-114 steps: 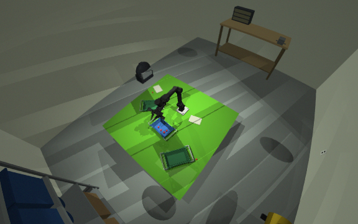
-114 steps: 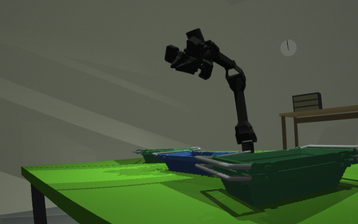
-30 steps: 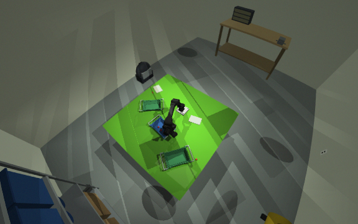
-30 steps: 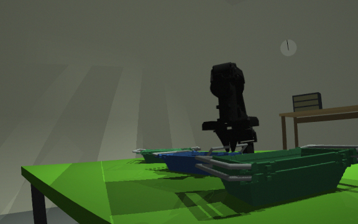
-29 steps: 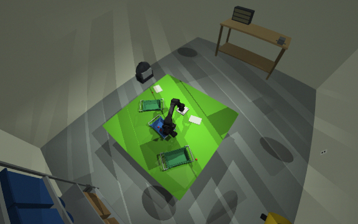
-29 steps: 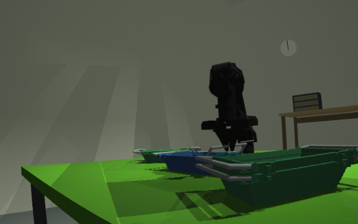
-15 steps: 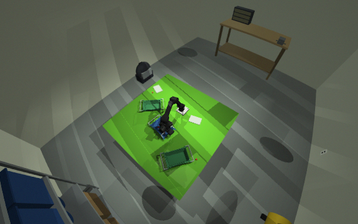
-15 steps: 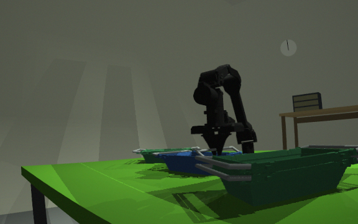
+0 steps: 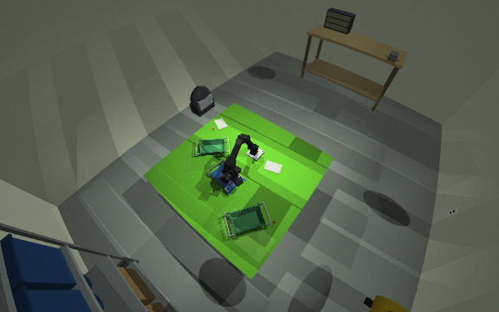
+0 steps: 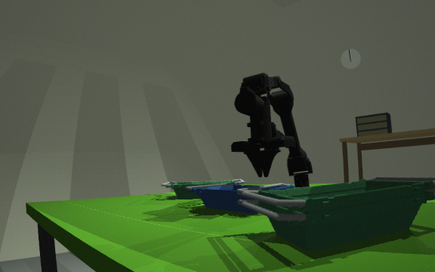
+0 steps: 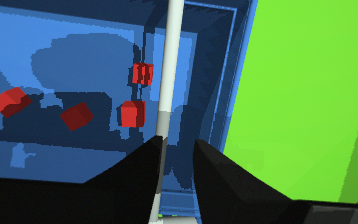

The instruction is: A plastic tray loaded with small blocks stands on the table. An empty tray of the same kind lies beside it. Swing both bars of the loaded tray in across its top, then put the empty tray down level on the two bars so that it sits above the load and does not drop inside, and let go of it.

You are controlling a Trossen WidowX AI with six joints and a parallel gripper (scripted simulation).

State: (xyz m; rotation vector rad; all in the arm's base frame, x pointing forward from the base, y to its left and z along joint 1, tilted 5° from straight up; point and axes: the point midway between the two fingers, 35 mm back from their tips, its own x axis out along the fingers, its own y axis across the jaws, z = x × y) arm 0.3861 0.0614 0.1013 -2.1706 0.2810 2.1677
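Now: the green plastic tray 400 mm to the right of my gripper tip, 200 mm behind it and 50 mm below it. The rest, counted from my gripper tip: small red block (450 mm to the left, 80 mm below, 70 mm ahead).
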